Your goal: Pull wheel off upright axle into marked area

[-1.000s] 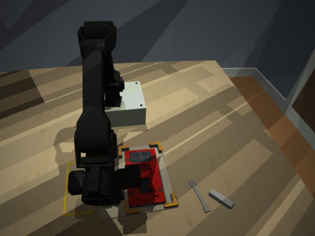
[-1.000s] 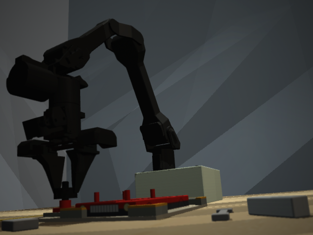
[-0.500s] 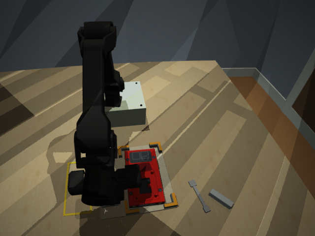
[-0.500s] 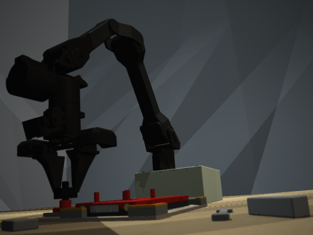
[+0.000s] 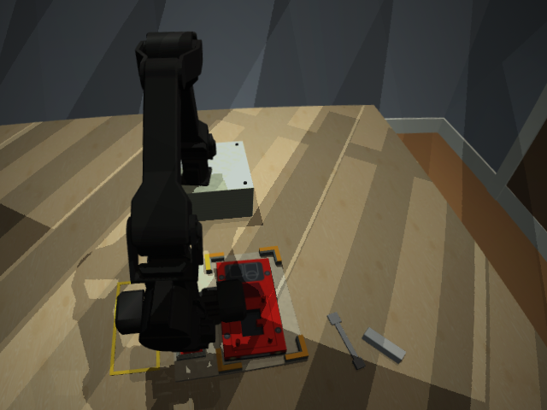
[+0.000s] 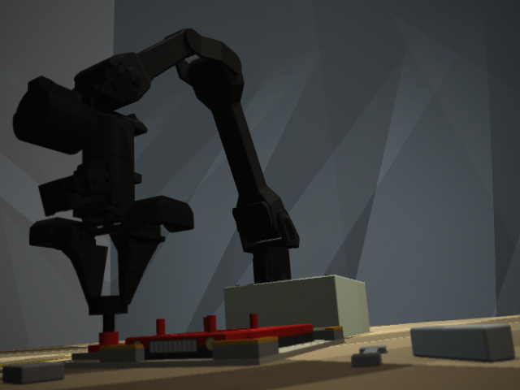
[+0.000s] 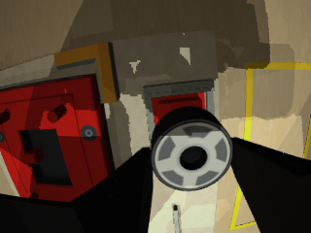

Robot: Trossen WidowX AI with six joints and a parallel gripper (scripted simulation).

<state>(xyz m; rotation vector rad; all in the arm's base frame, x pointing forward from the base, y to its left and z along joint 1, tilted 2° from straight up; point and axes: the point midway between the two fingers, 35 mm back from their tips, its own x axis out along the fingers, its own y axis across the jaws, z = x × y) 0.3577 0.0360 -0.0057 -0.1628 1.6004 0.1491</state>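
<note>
My gripper tip is 2 cm above the black axle. Also, from my gripper tip: dark wheel right at my gripper tip; grey wrench-like bar 28 cm to the left, 5 cm below, 2 cm behind.
</note>
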